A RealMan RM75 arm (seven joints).
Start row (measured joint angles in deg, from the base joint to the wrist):
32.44 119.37 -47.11 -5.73 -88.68 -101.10 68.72
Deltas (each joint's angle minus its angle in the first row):
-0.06 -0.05 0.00 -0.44 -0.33 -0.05 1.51
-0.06 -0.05 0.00 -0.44 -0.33 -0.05 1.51
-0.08 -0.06 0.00 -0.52 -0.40 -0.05 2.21
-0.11 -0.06 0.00 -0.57 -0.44 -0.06 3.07
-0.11 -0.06 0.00 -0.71 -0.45 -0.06 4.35
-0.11 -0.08 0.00 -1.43 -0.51 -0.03 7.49
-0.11 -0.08 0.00 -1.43 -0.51 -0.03 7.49
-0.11 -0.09 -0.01 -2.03 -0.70 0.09 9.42
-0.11 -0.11 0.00 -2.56 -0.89 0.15 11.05
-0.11 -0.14 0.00 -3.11 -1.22 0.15 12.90
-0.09 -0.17 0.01 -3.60 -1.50 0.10 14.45
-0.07 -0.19 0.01 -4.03 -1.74 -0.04 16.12
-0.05 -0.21 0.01 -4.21 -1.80 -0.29 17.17
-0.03 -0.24 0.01 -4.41 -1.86 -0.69 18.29
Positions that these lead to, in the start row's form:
32.38 119.32 -47.11 -6.17 -89.01 -101.15 70.23
32.38 119.32 -47.11 -6.17 -89.01 -101.15 70.23
32.36 119.31 -47.11 -6.25 -89.08 -101.15 70.93
32.33 119.31 -47.11 -6.30 -89.12 -101.16 71.79
32.33 119.31 -47.11 -6.44 -89.13 -101.16 73.07
32.33 119.29 -47.11 -7.16 -89.19 -101.13 76.21
32.33 119.29 -47.11 -7.16 -89.19 -101.13 76.21
32.33 119.28 -47.12 -7.76 -89.38 -101.01 78.14
32.33 119.26 -47.11 -8.29 -89.57 -100.95 79.77
32.33 119.23 -47.11 -8.84 -89.90 -100.95 81.62
32.35 119.20 -47.10 -9.33 -90.18 -101.00 83.17
32.37 119.18 -47.10 -9.76 -90.42 -101.14 84.84
32.39 119.16 -47.10 -9.94 -90.48 -101.39 85.89
32.41 119.13 -47.10 -10.14 -90.54 -101.79 87.01

